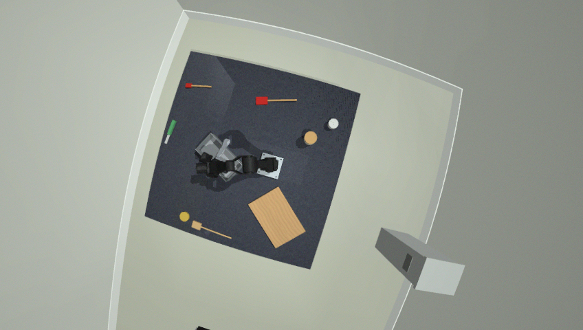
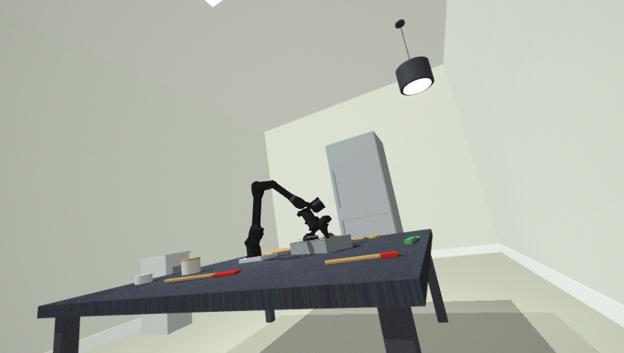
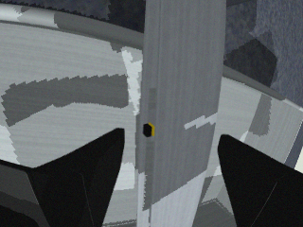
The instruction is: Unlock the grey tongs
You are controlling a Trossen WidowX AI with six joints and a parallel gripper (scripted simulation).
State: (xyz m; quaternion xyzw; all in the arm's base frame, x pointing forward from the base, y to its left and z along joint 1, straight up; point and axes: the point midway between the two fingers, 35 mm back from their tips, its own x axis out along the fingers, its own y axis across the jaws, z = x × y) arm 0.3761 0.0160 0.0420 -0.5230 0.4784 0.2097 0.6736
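Right now the roasting tin is 3 cm behind my gripper tip and 2 cm to the right of it. The rest, counted from my gripper tip: wooden board 45 cm behind, 35 cm to the left, 3 cm below; green-handled tool 39 cm ahead, 16 cm to the right, 3 cm below; yellow disc 43 cm to the left, 22 cm ahead, 2 cm below.
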